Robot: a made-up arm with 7 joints.
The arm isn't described. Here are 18 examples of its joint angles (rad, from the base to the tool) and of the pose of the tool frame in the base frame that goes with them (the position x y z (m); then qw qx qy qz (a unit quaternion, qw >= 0)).
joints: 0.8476 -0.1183 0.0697 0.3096 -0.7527 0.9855 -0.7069
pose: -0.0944 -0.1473 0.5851 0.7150 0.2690 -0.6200 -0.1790
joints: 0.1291 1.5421 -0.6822 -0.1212 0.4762 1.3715 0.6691
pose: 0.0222 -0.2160 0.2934 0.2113 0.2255 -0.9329 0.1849
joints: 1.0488 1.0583 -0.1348 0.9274 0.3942 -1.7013 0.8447
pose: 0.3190 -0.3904 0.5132 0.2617 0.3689 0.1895 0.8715
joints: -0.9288 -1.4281 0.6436 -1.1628 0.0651 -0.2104 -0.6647
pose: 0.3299 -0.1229 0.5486 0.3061 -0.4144 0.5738 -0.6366
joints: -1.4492 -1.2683 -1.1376 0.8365 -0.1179 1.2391 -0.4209
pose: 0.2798 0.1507 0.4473 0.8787 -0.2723 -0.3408 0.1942
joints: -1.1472 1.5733 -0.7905 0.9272 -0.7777 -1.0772 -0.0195
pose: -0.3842 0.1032 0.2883 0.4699 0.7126 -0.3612 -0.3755
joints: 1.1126 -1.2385 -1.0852 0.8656 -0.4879 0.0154 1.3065
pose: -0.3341 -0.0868 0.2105 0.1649 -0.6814 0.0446 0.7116
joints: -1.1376 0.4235 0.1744 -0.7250 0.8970 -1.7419 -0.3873
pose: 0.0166 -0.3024 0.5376 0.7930 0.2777 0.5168 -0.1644
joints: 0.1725 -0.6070 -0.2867 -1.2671 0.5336 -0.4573 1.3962
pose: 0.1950 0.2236 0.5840 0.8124 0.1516 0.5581 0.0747
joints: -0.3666 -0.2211 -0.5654 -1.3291 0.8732 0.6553 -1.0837
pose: 0.0724 0.0246 0.6378 0.7843 -0.3636 -0.2669 -0.4258
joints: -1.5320 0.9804 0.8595 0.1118 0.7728 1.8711 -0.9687
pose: -0.0125 -0.0790 0.1951 0.7504 -0.1985 0.5898 0.2227
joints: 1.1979 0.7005 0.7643 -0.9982 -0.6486 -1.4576 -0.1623
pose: 0.3719 0.1573 0.3408 0.3649 -0.5247 0.7551 0.1459
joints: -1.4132 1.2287 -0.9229 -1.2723 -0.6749 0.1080 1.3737
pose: -0.0207 -0.1173 0.5620 0.6089 0.5745 -0.0218 -0.5465
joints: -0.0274 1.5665 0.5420 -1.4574 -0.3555 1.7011 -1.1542
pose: 0.0950 -0.1366 0.1666 0.6451 0.5513 -0.1288 -0.5132
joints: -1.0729 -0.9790 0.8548 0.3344 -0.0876 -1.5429 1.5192
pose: 0.0638 -0.1927 0.7486 0.4693 0.8758 -0.0128 -0.1122
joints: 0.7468 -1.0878 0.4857 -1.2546 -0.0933 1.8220 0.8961
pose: -0.0018 0.0422 0.5042 0.5575 -0.4026 -0.1024 0.7187
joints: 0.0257 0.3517 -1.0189 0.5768 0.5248 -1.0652 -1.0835
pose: -0.2525 0.0802 0.7020 0.7917 -0.3324 -0.4600 -0.2261
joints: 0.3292 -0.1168 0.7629 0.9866 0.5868 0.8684 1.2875
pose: 0.0504 -0.2164 0.3882 0.0603 0.0626 -0.8754 0.4755
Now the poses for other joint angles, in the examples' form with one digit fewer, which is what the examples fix.
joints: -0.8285 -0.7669 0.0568 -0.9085 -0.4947 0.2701 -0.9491
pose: 0.307 0.057 0.624 0.276 -0.673 0.172 -0.664
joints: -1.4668 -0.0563 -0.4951 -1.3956 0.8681 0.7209 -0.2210
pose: 0.028 -0.068 0.603 0.791 -0.046 0.008 -0.610
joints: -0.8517 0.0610 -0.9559 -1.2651 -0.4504 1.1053 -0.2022
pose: 0.160 0.129 0.543 0.597 -0.689 0.012 -0.411
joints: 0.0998 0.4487 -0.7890 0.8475 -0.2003 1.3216 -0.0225
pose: -0.105 -0.101 0.449 0.190 0.204 -0.943 0.184
